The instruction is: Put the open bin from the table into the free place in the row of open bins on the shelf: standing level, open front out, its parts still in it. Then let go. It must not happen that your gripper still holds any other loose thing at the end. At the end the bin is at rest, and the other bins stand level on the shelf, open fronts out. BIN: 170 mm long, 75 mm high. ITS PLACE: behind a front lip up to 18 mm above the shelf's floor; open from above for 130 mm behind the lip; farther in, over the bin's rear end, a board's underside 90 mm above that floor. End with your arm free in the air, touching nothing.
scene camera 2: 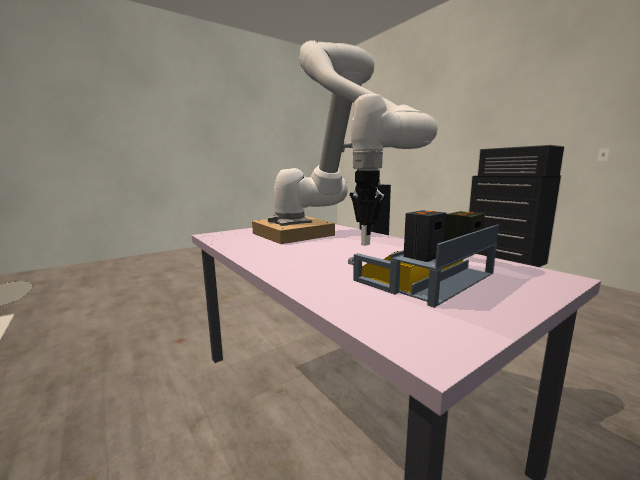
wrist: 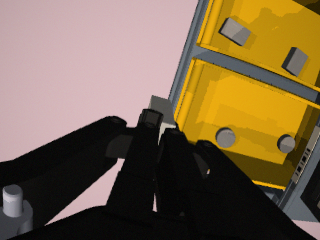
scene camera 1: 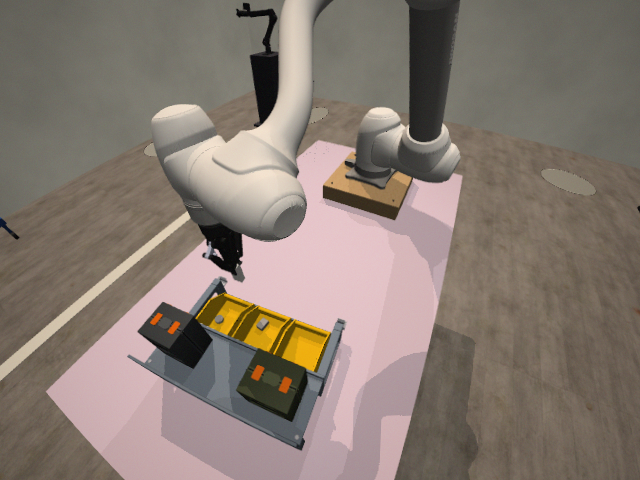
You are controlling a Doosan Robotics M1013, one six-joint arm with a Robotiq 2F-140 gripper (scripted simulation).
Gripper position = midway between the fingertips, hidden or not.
I see my gripper (scene camera 1: 239, 279), a black box (scene camera 1: 178, 334) and an olive box (scene camera 1: 277, 385).
The black box shows as well in scene camera 2 (scene camera 2: 424, 230). The olive box also shows in scene camera 2 (scene camera 2: 460, 223). My gripper also shows in scene camera 2 (scene camera 2: 365, 244) and in the wrist view (wrist: 156, 112). The wrist view misses the olive box: it is out of frame.
